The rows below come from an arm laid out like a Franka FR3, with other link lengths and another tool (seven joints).
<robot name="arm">
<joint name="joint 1" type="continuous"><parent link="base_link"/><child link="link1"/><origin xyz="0 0 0.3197" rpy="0 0 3.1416"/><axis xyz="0 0 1"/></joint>
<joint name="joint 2" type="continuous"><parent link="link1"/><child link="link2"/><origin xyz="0 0 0" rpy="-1.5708 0 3.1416"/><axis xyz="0 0 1"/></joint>
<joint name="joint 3" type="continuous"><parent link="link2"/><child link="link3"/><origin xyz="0 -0.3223 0" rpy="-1.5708 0 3.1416"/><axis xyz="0 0 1"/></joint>
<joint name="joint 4" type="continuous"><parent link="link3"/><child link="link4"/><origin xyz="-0.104 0 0" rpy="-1.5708 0 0"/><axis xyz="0 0 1"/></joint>
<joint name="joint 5" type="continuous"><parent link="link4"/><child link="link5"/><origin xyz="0.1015 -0.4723 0" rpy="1.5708 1.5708 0"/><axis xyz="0 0 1"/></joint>
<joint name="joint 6" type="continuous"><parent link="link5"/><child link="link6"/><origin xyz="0 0 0" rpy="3.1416 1.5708 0"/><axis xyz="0 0 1"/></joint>
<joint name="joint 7" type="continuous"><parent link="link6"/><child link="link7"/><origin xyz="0 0.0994 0" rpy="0 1.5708 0"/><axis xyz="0 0 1"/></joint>
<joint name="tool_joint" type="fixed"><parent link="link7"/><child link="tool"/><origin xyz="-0.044 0.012 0.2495" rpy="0 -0.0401 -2.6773"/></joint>
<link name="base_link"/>
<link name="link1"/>
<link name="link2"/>
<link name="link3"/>
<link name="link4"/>
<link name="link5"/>
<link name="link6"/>
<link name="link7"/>
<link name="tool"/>
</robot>
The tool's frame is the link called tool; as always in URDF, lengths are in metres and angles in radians. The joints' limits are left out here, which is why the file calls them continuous.
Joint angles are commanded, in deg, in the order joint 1, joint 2, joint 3, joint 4, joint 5, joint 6, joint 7. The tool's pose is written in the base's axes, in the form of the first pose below.
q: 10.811, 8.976, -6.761, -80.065, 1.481, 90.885, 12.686
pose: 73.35, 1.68, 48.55, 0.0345, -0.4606, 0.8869, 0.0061
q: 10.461, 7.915, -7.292, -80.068, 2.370, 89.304, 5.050
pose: 72.95, 0.98, 49.54, 0.0334, -0.5122, 0.8581, 0.0153
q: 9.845, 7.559, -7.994, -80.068, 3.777, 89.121, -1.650
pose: 73.26, 0.08, 49.91, 0.0408, -0.5520, 0.8325, 0.0242
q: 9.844, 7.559, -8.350, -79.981, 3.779, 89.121, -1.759
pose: 73.28, -0.35, 50.01, 0.0413, -0.5503, 0.8336, 0.0233
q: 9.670, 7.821, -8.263, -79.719, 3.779, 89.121, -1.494
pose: 73.40, -0.45, 49.94, 0.0412, -0.5478, 0.8353, 0.0231
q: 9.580, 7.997, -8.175, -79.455, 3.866, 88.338, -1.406
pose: 73.17, -0.41, 49.82, 0.0364, -0.5473, 0.8357, 0.0268
